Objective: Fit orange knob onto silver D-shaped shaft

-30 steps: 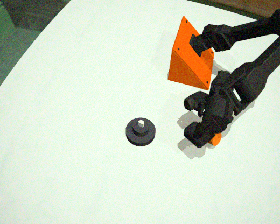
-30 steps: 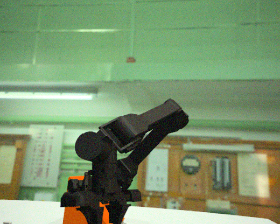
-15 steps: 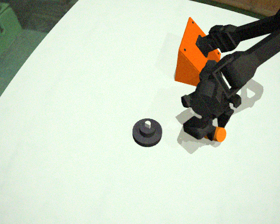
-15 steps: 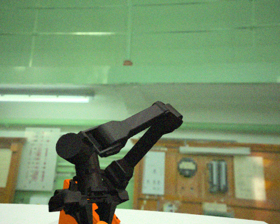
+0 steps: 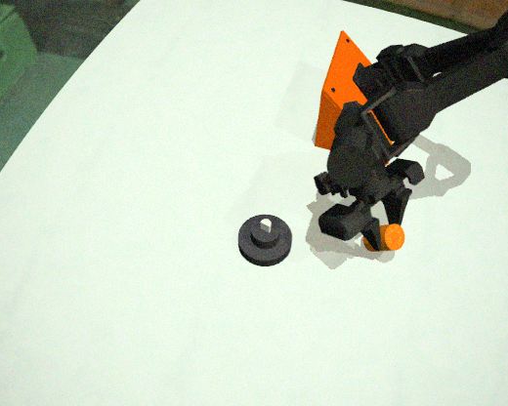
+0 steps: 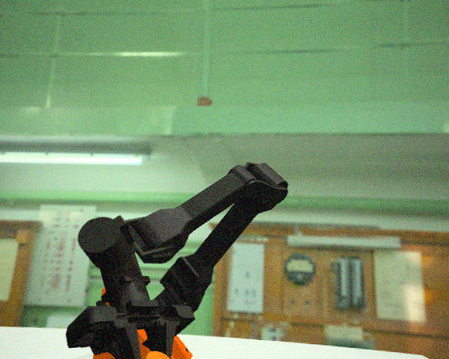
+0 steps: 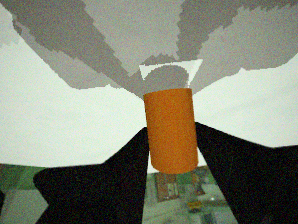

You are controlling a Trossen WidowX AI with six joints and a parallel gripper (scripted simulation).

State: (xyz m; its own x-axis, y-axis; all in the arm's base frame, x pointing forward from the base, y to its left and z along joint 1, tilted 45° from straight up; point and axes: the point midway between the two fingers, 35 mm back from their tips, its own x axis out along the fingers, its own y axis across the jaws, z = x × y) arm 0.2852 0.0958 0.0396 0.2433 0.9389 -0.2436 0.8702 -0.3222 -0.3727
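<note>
Now: gripper tip 180 mm to the left of the round pedestal and 50 mm short of it. From my gripper tip the other things lie so: orange knob 10 mm above.
</note>
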